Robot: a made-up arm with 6 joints.
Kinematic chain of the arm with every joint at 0, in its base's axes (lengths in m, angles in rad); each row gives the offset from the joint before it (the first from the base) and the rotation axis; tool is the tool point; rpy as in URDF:
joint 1: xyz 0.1 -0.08 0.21 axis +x
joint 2: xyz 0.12 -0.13 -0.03 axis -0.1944 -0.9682 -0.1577
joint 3: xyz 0 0.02 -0.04 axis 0.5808 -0.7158 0.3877
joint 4: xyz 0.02 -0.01 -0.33 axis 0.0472 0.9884 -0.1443
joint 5: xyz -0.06 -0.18 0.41 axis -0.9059 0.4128 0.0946
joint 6: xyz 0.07 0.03 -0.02 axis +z
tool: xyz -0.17 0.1 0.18 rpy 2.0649 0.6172 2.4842
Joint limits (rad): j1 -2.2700..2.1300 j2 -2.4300..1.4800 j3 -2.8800..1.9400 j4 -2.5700..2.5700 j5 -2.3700..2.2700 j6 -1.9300..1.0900
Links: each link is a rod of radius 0.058 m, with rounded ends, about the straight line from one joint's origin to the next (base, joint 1, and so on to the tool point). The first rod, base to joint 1, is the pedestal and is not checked.
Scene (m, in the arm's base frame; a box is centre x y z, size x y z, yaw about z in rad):
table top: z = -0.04
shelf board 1: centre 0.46 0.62 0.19 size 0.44 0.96 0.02 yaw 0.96
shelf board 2: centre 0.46 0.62 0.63 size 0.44 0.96 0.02 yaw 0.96
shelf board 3: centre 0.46 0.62 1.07 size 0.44 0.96 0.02 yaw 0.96
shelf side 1: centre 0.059 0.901 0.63 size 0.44 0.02 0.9 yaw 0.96
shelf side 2: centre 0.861 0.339 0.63 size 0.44 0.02 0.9 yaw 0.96
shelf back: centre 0.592 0.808 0.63 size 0.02 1 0.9 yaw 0.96
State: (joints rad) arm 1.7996 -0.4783 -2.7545 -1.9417 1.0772 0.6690
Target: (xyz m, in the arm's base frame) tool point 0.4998 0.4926 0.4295
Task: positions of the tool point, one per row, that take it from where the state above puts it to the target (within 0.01 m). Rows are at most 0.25 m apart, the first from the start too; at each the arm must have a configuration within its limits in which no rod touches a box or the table.
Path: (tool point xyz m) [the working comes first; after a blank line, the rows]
Joints at the target: -0.1983 -1.0029 -2.8800 -1.8282 0.6193 1.0900
Straight joint move there: touches shelf board 2.

1: 0.2039 -0.4998 0.6567
2: 0.2347 -0.3228 0.7324
3: 0.2623 -0.1374 0.7406
4: 0.2861 0.0312 0.6838
5: 0.3052 0.1606 0.5736
6: 0.3188 0.2341 0.4295
7: 0.3586 0.3277 0.4612
8: 0.4187 0.4177 0.4632
9: 0.4998 0.4926 0.4295

